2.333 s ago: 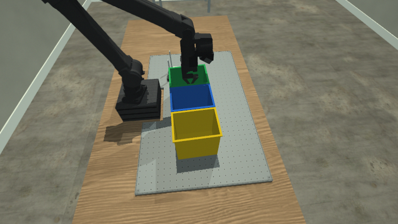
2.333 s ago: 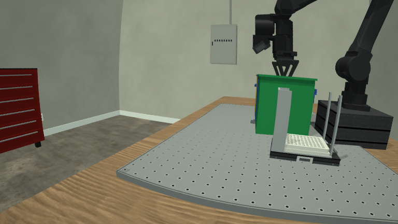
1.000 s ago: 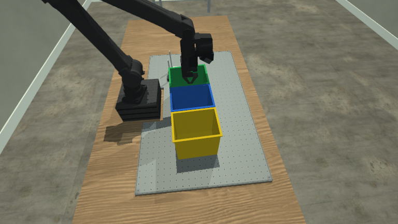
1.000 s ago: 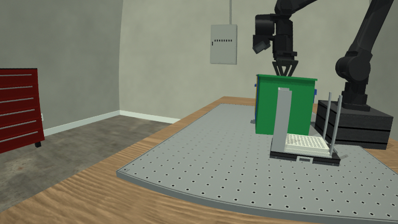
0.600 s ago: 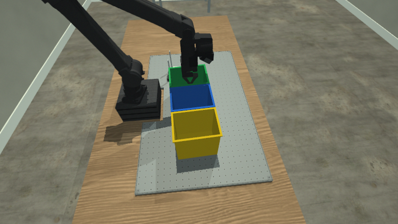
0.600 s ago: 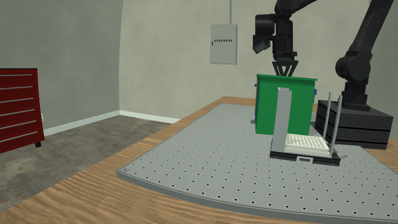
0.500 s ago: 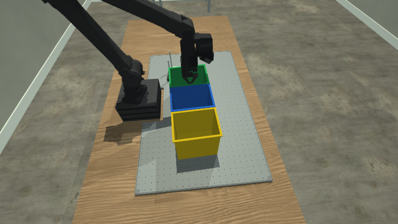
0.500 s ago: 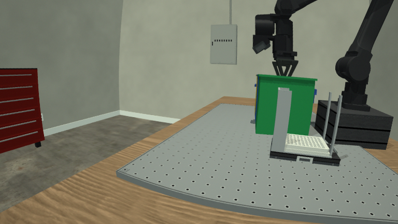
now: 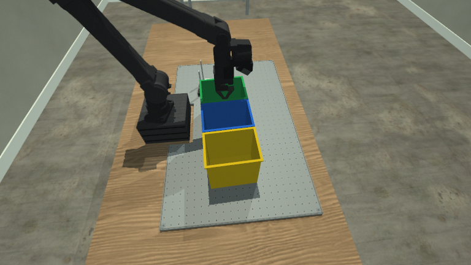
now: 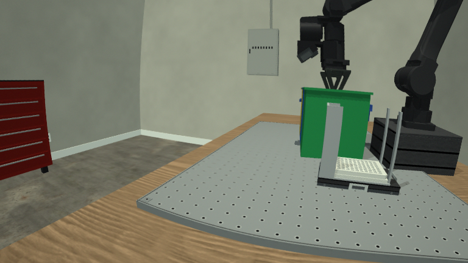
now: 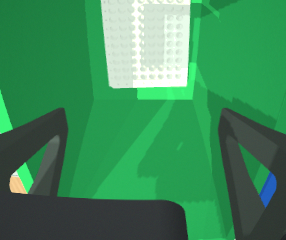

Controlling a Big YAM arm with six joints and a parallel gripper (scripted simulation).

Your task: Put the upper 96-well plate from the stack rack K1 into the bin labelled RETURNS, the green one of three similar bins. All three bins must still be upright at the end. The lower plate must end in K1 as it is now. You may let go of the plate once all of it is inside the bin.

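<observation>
Now: hand 8 cm above the green bin. The rest, counted from my hand: grey rack panel (1 cm behind, 18 cm to the left, 8 cm below); grey post (2 cm behind, 23 cm to the left, 8 cm below); blue bin (3 cm ahead, 13 cm to the right, 8 cm below).
</observation>
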